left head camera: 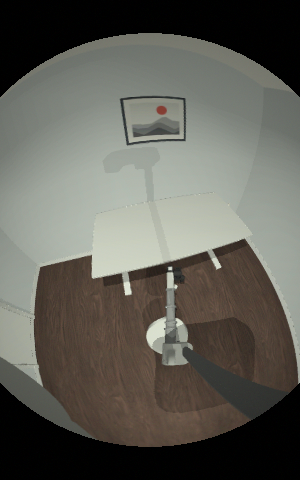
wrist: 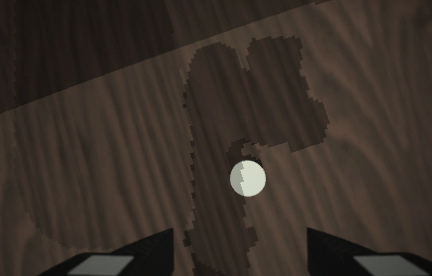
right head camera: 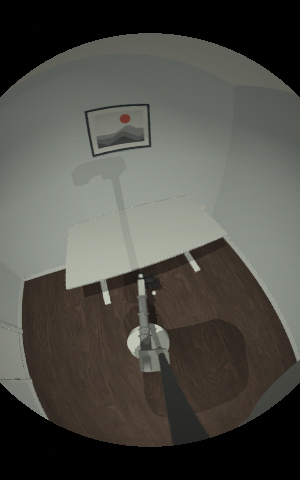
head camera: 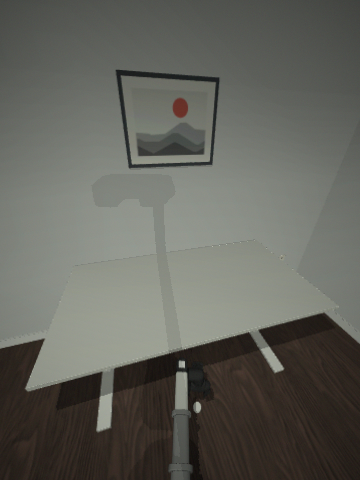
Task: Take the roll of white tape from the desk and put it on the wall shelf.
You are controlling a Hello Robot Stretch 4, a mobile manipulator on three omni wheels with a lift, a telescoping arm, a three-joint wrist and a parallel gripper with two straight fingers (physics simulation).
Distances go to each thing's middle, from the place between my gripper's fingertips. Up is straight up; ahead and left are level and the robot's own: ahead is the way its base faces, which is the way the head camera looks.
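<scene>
I see the roll of white tape (wrist: 247, 178), and my hand is 2 cm short of it, 2 cm to the left of it and 24 cm above it.
</scene>
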